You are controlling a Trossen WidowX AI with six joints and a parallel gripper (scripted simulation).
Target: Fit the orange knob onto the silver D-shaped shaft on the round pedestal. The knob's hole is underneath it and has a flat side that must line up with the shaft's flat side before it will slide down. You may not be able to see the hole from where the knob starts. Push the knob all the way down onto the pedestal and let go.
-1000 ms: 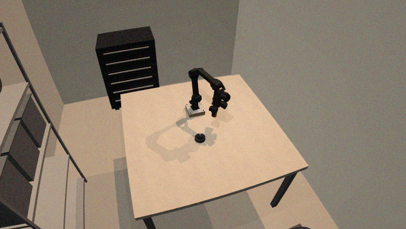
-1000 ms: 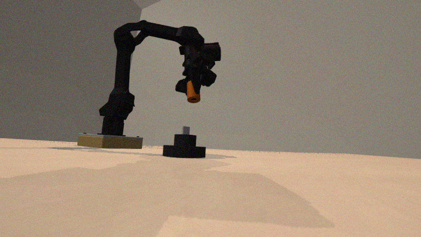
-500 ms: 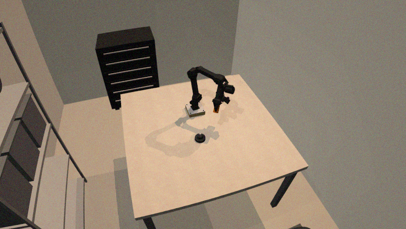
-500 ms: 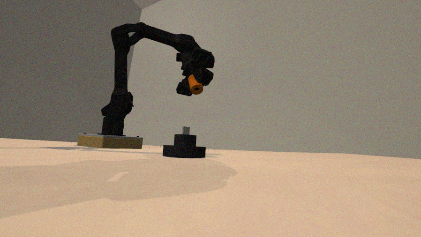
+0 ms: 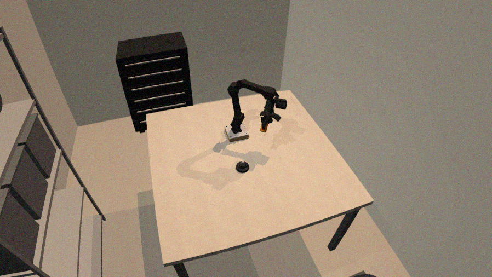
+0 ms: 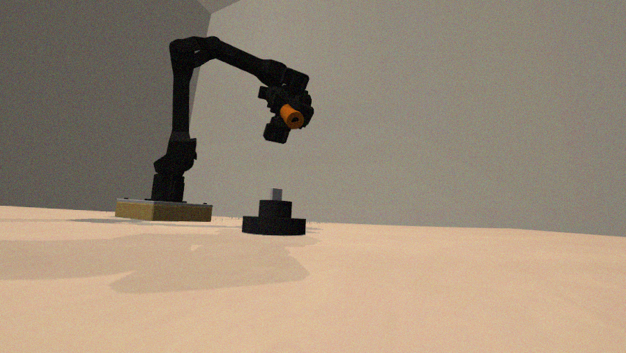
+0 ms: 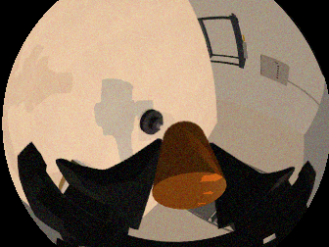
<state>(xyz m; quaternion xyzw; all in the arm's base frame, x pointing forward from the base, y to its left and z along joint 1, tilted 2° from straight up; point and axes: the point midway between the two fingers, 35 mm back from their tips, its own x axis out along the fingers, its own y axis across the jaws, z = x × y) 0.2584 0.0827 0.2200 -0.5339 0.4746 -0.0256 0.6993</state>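
The orange knob lies 2 cm behind my gripper tip, 2 cm to the left of it and 2 cm above it. Also, from my gripper tip: black round pedestal 4 cm ahead, 16 cm to the right, 21 cm below.
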